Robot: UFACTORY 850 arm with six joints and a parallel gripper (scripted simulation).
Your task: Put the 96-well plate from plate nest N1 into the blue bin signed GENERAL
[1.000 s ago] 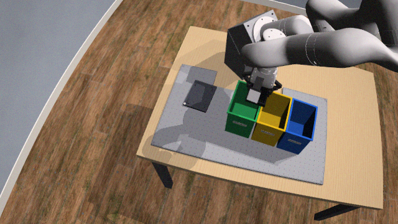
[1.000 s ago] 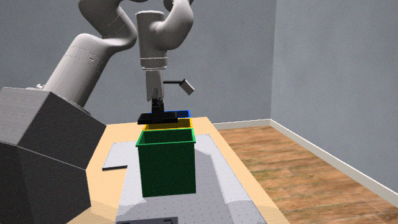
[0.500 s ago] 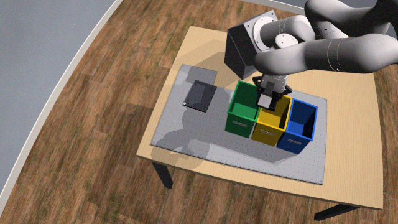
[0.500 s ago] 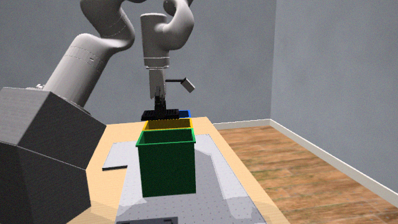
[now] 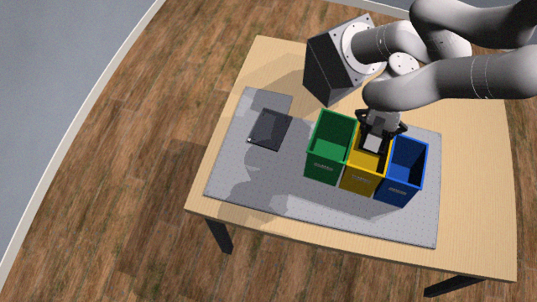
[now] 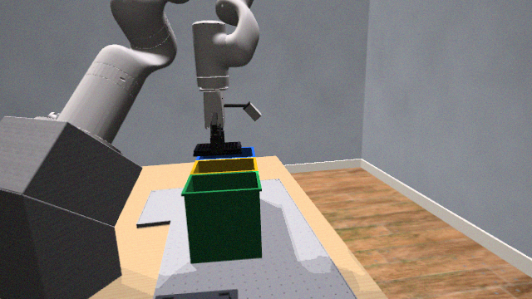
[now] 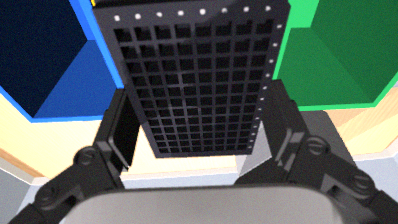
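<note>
The blue bin lies 30 mm ahead of my hand, 130 mm to the left of it and 150 mm below it. From my hand the other things lie so: black 96-well plate (10 mm below); yellow bin (20 mm ahead, 150 mm below); green bin (10 mm ahead, 130 mm to the right, 150 mm below).
</note>
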